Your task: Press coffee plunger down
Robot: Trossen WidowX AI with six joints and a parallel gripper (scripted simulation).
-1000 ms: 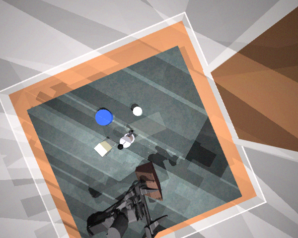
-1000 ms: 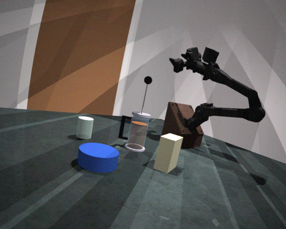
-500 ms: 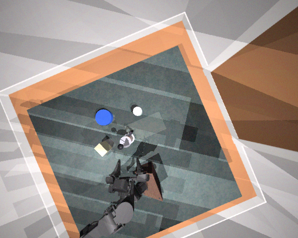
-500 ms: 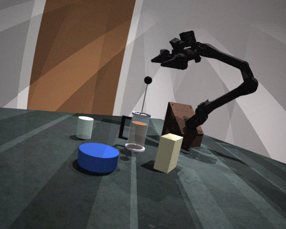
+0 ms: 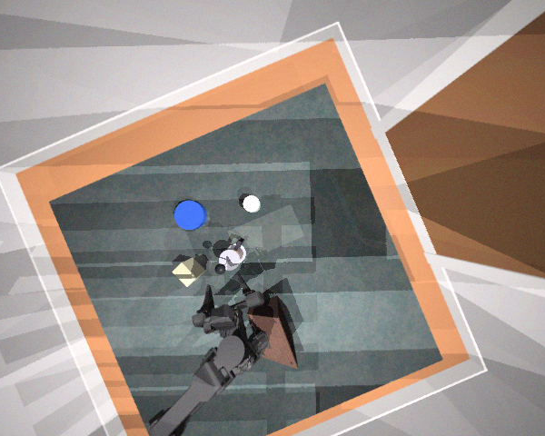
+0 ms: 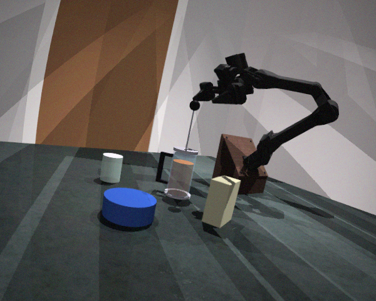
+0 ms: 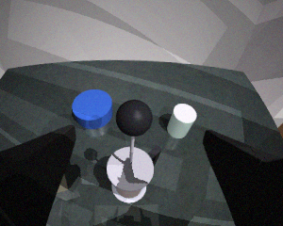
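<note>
My gripper tip is now 4 cm short of the glass coffee press, 1 cm to the left of it and 16 cm above it. Also, from my gripper tip: cream block (2 cm ahead, 19 cm to the left, 24 cm below).
</note>
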